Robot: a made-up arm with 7 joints. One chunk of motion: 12 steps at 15 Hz.
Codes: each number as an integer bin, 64 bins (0 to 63) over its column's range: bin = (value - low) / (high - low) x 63, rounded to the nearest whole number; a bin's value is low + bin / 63 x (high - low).
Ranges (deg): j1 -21.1..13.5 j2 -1.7..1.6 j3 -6.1..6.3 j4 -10.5..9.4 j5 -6.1..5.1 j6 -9.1..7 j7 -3..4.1
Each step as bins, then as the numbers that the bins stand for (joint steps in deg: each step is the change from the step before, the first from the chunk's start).
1 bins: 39 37 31 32 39 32 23
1 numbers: 0.319 0.238 0.002 -0.392 0.833 -0.922 -0.408
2 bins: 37 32 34 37 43 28 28
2 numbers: -0.779 -0.024 0.592 1.187 1.544 -1.944 0.156
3 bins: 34 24 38 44 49 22 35
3 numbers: -2.427 -0.443 1.379 3.398 2.611 -3.478 0.944
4 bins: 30 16 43 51 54 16 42
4 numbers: -4.624 -0.862 2.363 5.610 3.500 -5.011 1.733
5 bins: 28 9 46 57 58 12 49
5 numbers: -5.722 -1.229 2.954 7.505 4.211 -6.033 2.522
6 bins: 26 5 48 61 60 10 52
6 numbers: -6.821 -1.438 3.348 8.768 4.567 -6.544 2.860
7 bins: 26 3 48 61 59 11 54
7 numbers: -6.821 -1.543 3.348 8.768 4.389 -6.289 3.086
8 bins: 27 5 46 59 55 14 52
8 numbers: -6.271 -1.438 2.954 8.137 3.678 -5.522 2.860
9 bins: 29 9 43 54 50 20 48
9 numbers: -5.173 -1.229 2.363 6.557 2.789 -3.989 2.410
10 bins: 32 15 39 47 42 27 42
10 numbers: -3.525 -0.914 1.576 4.346 1.367 -2.200 1.733
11 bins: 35 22 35 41 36 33 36
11 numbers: -1.878 -0.548 0.789 2.451 0.300 -0.667 1.057
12 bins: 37 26 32 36 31 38 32
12 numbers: -0.779 -0.338 0.198 0.871 -0.589 0.611 0.606
